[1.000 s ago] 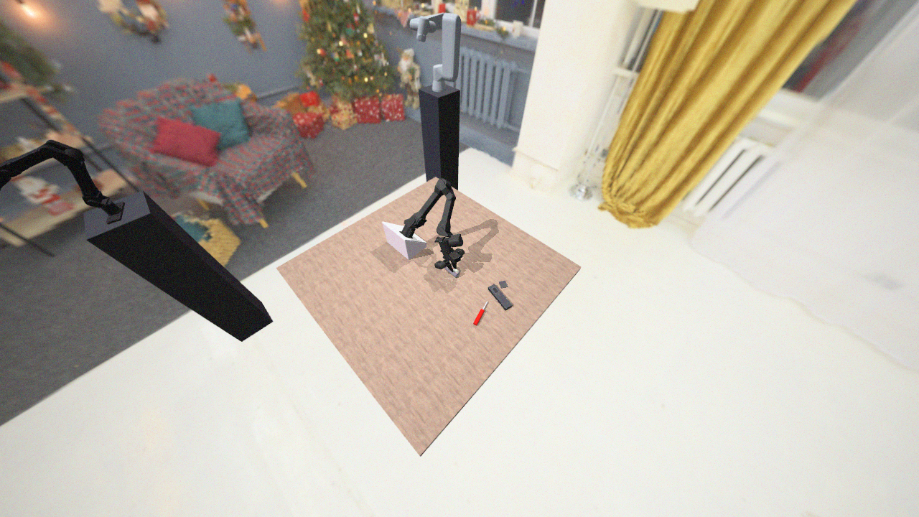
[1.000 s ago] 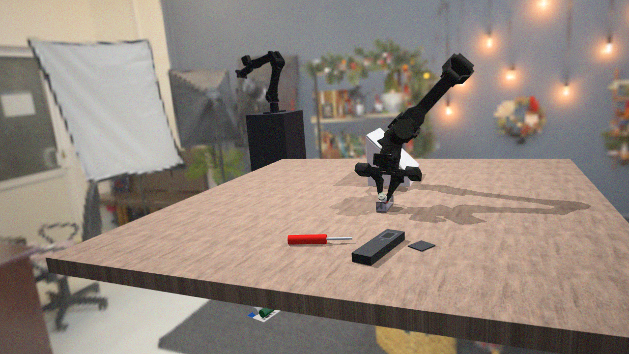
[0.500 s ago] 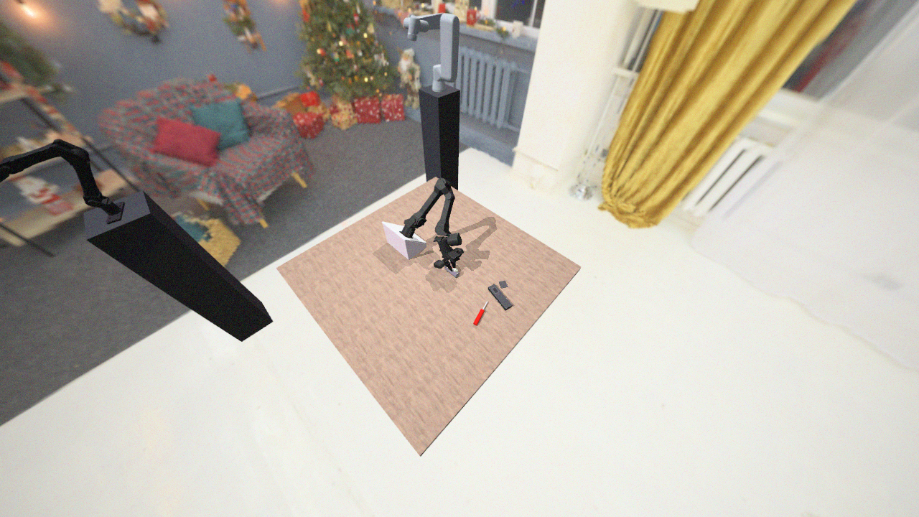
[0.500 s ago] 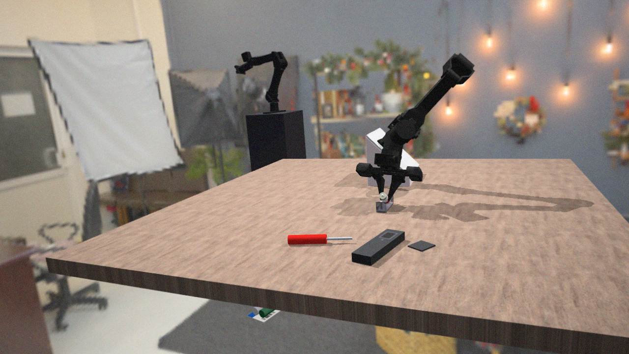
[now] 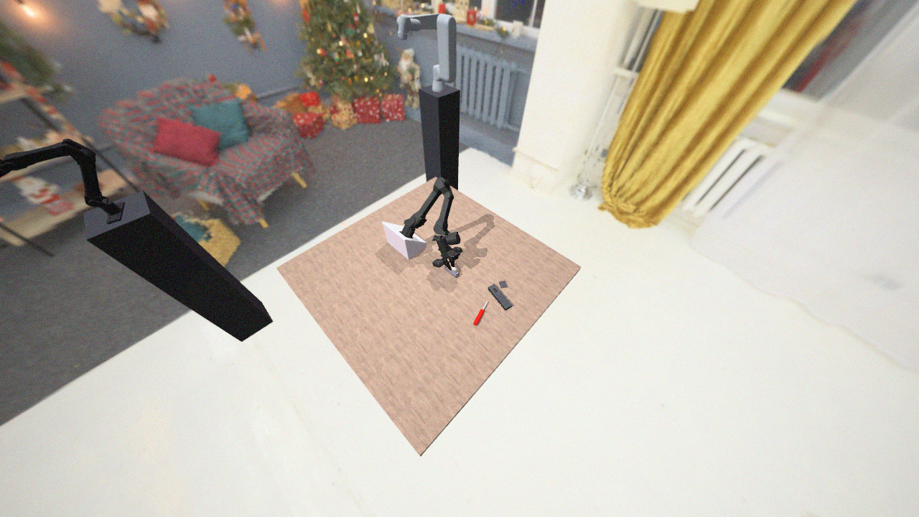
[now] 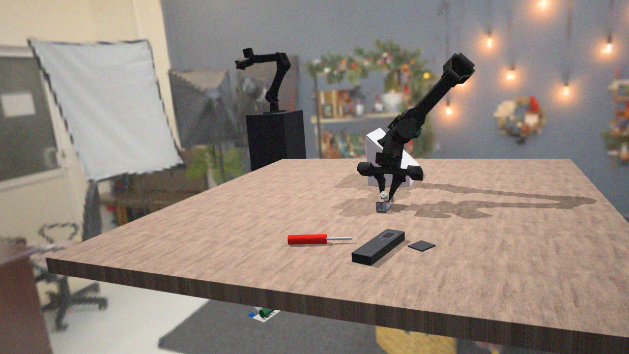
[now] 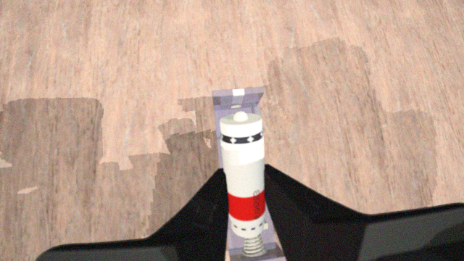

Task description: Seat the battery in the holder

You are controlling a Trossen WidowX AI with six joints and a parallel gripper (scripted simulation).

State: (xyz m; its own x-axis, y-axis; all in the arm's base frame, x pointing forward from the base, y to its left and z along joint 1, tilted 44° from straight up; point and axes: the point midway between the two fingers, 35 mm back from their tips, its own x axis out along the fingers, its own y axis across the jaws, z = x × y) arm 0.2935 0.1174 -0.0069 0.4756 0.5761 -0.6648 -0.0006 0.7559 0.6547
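Now: gripper tip 10 mm below the battery. Round my gripper tip: dark cover plate (270 mm ahead, 150 mm to the left, 20 mm below); then red-handled screwdriver (300 mm ahead, 70 mm to the right, 20 mm below); then black remote (310 mm ahead, 70 mm to the left, 10 mm below).
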